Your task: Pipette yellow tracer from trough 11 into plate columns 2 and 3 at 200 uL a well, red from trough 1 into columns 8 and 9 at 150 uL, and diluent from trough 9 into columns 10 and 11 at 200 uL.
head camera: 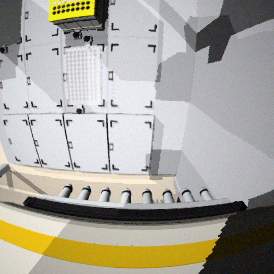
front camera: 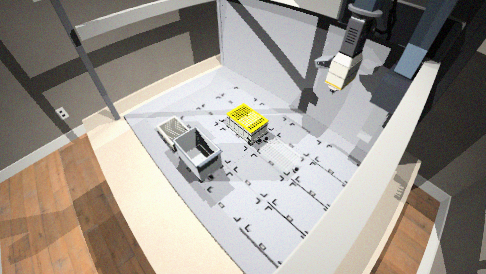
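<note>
The pipetting head (front camera: 343, 70) is raised over the back right of the deck. Its row of nozzles (head camera: 136, 195) shows along the bottom of the head view; they look bare, with no long tips. A pale well plate (front camera: 280, 154) (head camera: 83, 75) lies flat on the deck; no coloured liquid can be made out in it. A ribbed white trough block (front camera: 172, 128) stands at the left in the front view; its liquids cannot be made out. The plate gripper (front camera: 324, 62) seems to be the small grey part beside the head; its fingers are too small to judge.
A yellow-topped tip rack (front camera: 247, 118) (head camera: 73, 8) stands next to the plate, with dark holes in its top. A tall, open grey bin (front camera: 196, 153) stands beside the trough block. A pale wall (front camera: 385, 165) edges the deck on the right of the front view.
</note>
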